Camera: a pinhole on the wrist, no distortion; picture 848 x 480 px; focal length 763.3 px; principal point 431.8 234.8 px. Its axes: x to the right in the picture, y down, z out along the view. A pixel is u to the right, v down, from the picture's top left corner.
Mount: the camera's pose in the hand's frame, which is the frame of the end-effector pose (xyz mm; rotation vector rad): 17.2 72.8 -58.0 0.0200 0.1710 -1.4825
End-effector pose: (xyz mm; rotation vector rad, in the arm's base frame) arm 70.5 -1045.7 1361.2 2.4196 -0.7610 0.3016
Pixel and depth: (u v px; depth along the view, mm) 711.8 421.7 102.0
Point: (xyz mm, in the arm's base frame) 101.7 -1109.1 1364.8
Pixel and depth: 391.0 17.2 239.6
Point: 26.2 -1177.5 1224.1
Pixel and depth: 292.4 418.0 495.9
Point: 166.1 -1457.9 1131.1
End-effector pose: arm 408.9 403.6 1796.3 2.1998 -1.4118 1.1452
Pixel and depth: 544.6 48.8 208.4
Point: 464.8 313.0 1691.4
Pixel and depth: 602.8 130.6 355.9
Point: 590.5 246.5 1628.6
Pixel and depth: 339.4 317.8 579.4
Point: 608.8 -33.2 1549.4
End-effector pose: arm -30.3 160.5 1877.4 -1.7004 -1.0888 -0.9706
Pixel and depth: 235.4 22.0 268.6
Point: 88.8 335.8 1748.7
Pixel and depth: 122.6 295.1 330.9
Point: 191.5 402.9 1805.6
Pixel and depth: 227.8 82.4 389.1
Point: 128.4 448.6 1710.7
